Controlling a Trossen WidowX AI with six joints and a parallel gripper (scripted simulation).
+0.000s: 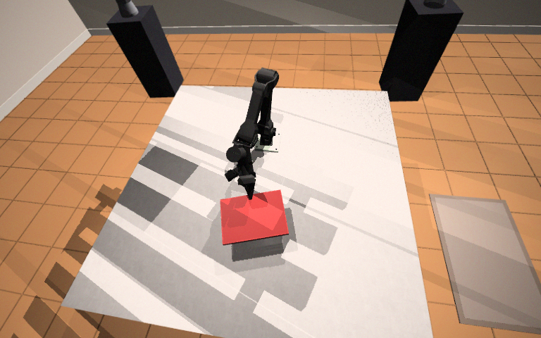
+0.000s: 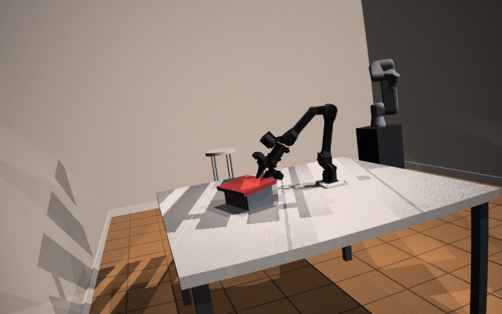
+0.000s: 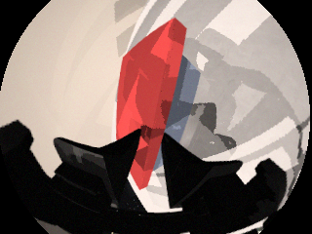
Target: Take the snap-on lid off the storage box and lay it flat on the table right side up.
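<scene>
My gripper tip is now 80 mm short of the red lid and 20 mm to the right of it. From my gripper tip the other things lie so: blue-grey storage box: 70 mm ahead, 10 mm to the left, 50 mm below.
</scene>
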